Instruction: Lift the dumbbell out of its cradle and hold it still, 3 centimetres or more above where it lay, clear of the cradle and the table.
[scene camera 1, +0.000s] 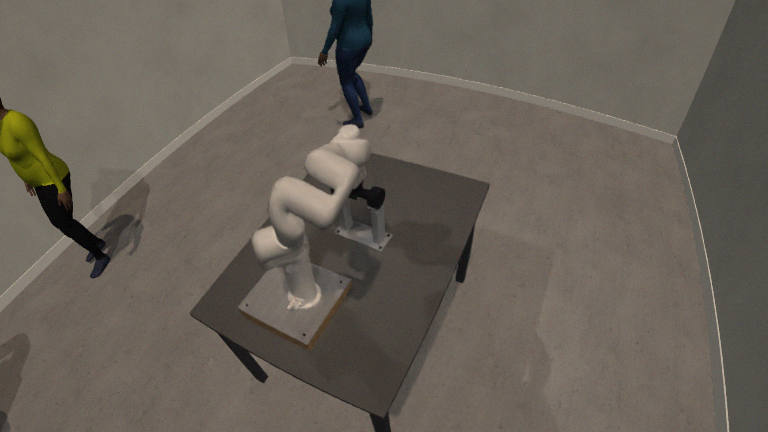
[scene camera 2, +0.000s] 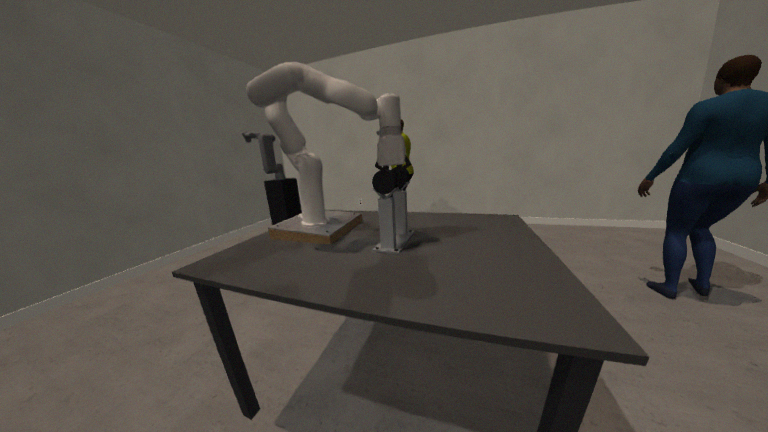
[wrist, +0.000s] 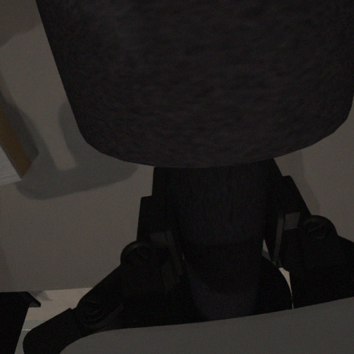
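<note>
The black dumbbell lies level on top of the two grey posts of its cradle, with no gap that I can make out between head and post. My gripper points straight down over it and is shut on the dumbbell's handle, one black finger on each side between the two heads. In scene camera 1 the arm hides most of the gripper and the far head. In the wrist view the near head fills the upper part.
The cradle's base plate stands on the dark table. The arm's base board is close by. A person in blue and one in yellow are beyond the table.
</note>
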